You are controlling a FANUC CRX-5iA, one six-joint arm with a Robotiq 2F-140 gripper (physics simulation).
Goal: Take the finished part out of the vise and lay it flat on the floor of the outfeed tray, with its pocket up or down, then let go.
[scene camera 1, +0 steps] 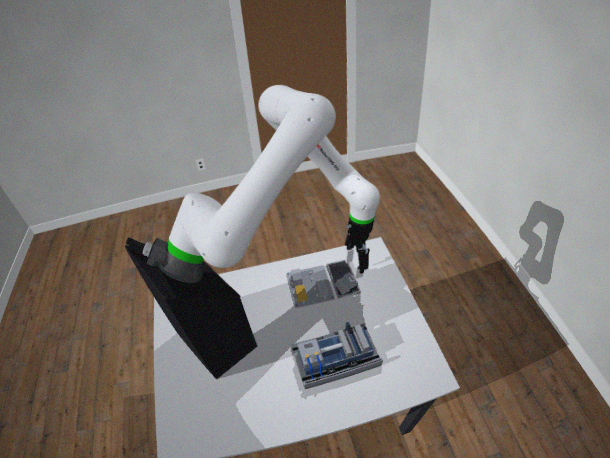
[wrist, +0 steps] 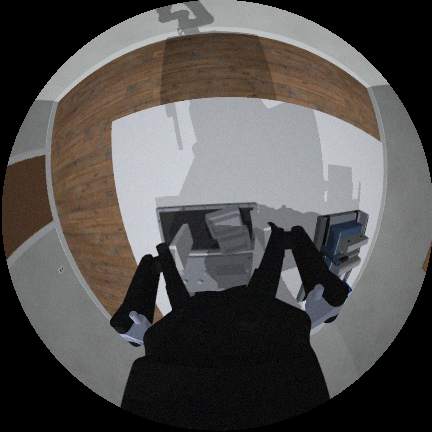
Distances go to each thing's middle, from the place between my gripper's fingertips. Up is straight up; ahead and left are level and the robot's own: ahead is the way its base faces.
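My gripper is 19 cm past the grey plate (scene camera 1: 318,272), 3 cm to the left of it and 8 cm above it.
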